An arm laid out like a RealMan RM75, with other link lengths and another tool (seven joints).
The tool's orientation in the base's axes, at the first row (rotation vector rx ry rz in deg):
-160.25, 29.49, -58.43
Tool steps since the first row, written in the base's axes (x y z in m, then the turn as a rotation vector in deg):
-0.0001, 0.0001, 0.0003, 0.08, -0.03, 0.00
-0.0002, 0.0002, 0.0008, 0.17, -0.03, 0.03
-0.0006, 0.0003, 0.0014, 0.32, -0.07, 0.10
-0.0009, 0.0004, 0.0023, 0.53, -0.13, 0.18
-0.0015, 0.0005, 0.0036, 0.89, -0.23, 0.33
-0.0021, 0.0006, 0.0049, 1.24, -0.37, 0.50
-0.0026, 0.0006, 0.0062, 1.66, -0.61, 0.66
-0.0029, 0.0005, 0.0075, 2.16, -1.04, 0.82
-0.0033, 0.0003, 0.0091, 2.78, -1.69, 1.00
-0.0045, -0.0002, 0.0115, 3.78, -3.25, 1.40
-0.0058, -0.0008, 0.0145, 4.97, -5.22, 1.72
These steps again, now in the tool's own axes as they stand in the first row. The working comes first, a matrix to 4 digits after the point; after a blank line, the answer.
The tool's axes in the first row as the columns of a matrix, in the base's axes (used below as rounded here):
0.7151, -0.2737, 0.6432
-0.3548, -0.9349, -0.0034
0.6023, -0.2258, -0.7657

0.0001, -0.0001, -0.0003, 0.07, 0.01, 0.05
0.0003, -0.0003, -0.0007, 0.15, -0.03, 0.09
0.0003, -0.0004, -0.0015, 0.31, -0.04, 0.13
0.0006, -0.0006, -0.0023, 0.53, -0.06, 0.20
0.0009, -0.0009, -0.0037, 0.92, -0.10, 0.32
0.0012, -0.0011, -0.0051, 1.32, -0.11, 0.42
0.0017, -0.0012, -0.0064, 1.80, -0.03, 0.56
0.0023, -0.0014, -0.0076, 2.41, 0.20, 0.76
0.0030, -0.0014, -0.0091, 3.19, 0.59, 1.03
0.0038, -0.0012, -0.0117, 4.70, 1.69, 1.37
0.0049, -0.0009, -0.0148, 6.44, 3.13, 1.90

